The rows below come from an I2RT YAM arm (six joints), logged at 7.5 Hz.
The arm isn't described. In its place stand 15 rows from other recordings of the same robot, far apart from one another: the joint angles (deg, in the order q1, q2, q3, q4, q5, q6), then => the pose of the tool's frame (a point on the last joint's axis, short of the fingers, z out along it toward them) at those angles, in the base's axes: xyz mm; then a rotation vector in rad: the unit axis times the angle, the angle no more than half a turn.
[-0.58 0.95 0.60 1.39 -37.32 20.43] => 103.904 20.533 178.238 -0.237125 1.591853 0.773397
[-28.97 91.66 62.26 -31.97 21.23 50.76] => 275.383 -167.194 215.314 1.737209 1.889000 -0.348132
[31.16 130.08 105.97 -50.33 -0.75 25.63] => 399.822 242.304 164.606 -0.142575 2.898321 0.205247
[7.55 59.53 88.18 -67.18 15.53 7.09] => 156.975 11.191 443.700 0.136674 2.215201 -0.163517
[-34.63 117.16 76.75 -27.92 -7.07 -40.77] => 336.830 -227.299 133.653 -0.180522 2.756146 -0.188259
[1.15 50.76 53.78 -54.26 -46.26 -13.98] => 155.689 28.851 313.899 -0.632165 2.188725 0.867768
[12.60 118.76 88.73 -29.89 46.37 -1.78] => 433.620 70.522 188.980 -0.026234 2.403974 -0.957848
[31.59 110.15 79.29 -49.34 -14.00 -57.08] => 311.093 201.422 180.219 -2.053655 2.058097 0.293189
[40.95 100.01 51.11 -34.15 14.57 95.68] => 221.338 180.211 120.645 1.334713 2.530463 0.026294
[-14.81 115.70 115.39 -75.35 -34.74 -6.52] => 397.099 -84.008 310.022 0.088785 2.688348 0.763644
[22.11 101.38 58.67 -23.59 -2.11 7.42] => 311.592 128.003 149.885 -0.361351 2.720375 0.195614
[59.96 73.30 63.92 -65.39 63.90 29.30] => 137.404 173.746 299.122 -0.382811 2.052718 -0.728116
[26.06 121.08 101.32 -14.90 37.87 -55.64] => 450.797 196.126 255.175 -1.123328 1.895467 -1.009548
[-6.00 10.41 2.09 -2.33 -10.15 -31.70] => 118.618 -6.159 164.969 -0.517862 1.687209 -0.323780
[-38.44 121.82 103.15 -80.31 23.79 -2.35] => 299.578 -256.117 210.970 -0.827126 -2.689056 0.478413
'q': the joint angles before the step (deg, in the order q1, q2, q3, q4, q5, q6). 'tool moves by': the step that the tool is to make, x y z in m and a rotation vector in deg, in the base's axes. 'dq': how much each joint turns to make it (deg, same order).
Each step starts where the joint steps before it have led.
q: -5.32 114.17 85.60 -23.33 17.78 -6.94
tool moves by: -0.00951 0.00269 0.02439 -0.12 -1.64 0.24
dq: 0.24 -3.71 0.00 -2.08 -0.02 0.02
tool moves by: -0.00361 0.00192 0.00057 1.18 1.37 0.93
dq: 0.11 -0.49 -0.09 -1.88 -1.34 0.03
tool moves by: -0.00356 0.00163 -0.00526 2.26 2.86 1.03
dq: 0.00 0.25 0.01 -2.91 -2.22 0.38
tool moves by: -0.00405 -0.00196 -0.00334 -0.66 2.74 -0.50
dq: -0.24 0.10 -0.03 -2.47 0.89 -0.30
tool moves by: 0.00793 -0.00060 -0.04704 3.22 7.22 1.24
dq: -0.22 6.47 -0.08 -0.92 -2.92 -0.06
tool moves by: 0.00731 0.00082 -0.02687 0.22 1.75 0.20
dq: 0.20 4.00 0.00 2.24 -0.05 0.02
